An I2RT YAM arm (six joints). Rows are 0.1 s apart.
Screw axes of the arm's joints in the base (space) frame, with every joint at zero. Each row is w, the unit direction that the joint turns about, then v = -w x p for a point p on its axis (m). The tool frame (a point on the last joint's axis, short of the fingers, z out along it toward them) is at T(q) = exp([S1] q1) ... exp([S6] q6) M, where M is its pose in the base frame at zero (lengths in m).
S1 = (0, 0, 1, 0.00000, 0.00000, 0.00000)
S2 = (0, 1, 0, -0.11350, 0.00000, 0.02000)
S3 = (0, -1, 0, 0.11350, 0.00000, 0.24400)
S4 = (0, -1, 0, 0.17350, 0.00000, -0.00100)
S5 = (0, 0, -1, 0.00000, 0.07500, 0.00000)
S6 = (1, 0, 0, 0.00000, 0.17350, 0.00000)
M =
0 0 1 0.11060
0 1 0 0.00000
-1 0 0 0.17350
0 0 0 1
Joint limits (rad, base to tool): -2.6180..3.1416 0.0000..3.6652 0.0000..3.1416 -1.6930..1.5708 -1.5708..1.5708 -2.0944..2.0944
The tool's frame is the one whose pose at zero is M.
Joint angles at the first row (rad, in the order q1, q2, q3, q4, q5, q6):
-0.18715, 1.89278, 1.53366, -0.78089, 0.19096, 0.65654
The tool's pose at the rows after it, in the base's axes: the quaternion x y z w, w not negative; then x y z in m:
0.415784 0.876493 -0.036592 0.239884 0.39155 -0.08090 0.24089
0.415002 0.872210 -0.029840 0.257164 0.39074 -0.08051 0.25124
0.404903 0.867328 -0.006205 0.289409 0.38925 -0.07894 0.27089
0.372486 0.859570 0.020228 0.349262 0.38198 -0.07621 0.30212
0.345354 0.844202 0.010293 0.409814 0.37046 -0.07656 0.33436
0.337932 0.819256 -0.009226 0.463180 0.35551 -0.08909 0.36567
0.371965 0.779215 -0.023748 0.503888 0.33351 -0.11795 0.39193
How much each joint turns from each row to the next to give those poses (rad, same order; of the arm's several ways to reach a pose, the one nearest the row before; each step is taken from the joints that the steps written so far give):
0.00000, -0.01045, 0.00506, 0.00934, -0.00342, -0.00142
0.00020, -0.02052, 0.00688, 0.01047, -0.00442, -0.00011
0.00018, -0.03825, 0.01282, 0.02570, -0.03399, -0.01203
-0.00038, -0.07619, -0.00435, 0.06603, -0.04197, -0.05195
-0.00464, -0.07499, 0.00290, 0.05141, 0.02075, -0.06317
-0.03948, -0.06249, 0.01792, 0.03787, 0.01952, -0.05314
-0.09408, -0.05357, 0.01697, 0.02520, -0.00202, 0.00620

